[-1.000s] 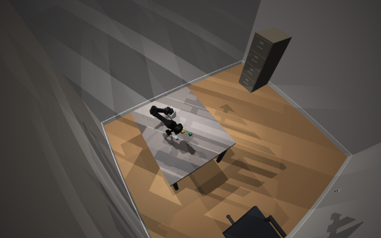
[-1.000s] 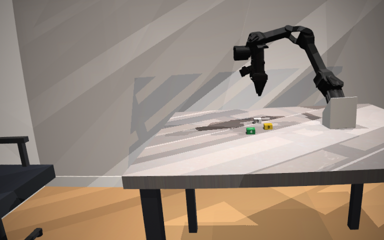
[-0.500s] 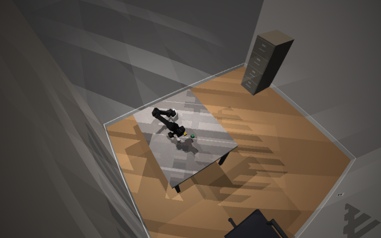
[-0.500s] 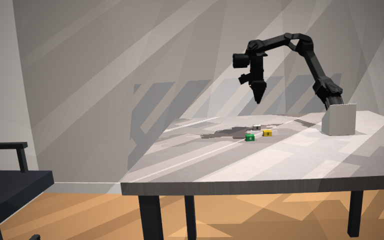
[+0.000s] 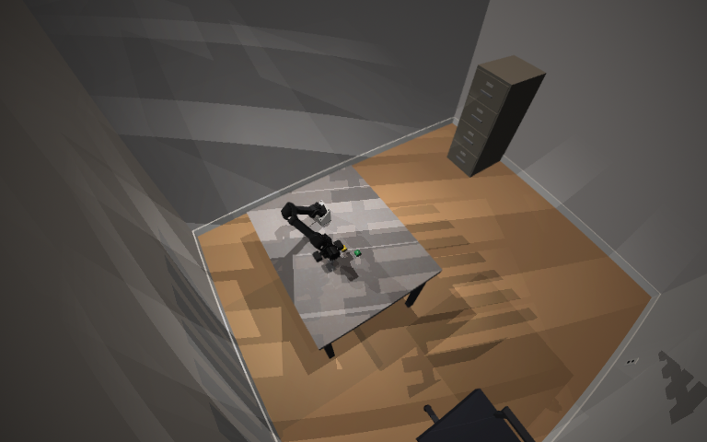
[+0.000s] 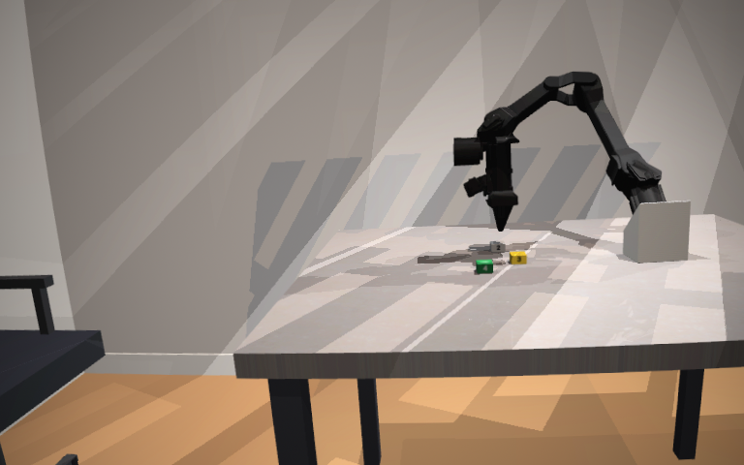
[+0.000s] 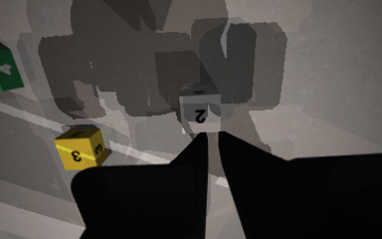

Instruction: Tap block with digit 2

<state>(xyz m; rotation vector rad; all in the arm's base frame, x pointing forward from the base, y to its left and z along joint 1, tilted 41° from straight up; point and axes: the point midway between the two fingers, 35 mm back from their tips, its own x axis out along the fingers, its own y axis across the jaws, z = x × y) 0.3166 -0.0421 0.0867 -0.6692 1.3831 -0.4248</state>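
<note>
My gripper tip is now 1 cm short of the white block printed 2, 1 cm to the right of it and 4 cm above it. From my gripper tip the other things lie so: green block printed 4: 3 cm ahead, 18 cm to the left, 4 cm below; then yellow block printed 3: 4 cm behind, 12 cm to the left, 4 cm below.
</note>
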